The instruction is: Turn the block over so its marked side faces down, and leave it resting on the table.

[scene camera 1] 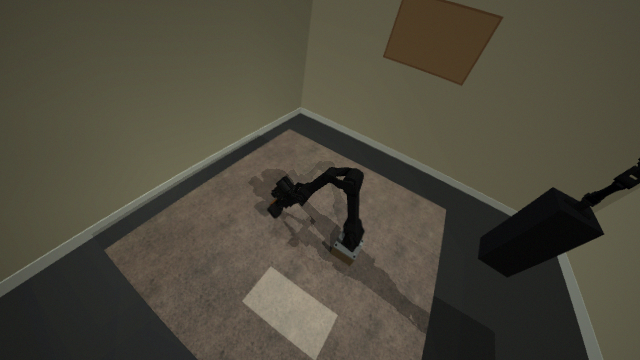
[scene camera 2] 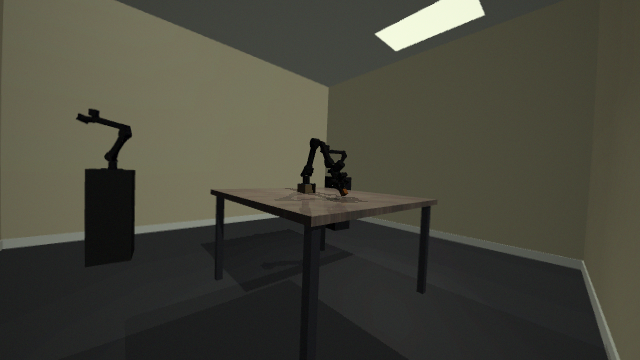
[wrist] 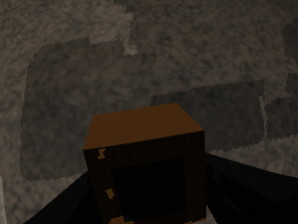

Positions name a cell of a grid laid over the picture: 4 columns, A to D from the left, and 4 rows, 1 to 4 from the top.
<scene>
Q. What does the gripper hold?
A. An orange block.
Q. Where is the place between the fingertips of the gripper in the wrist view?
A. B4
</scene>
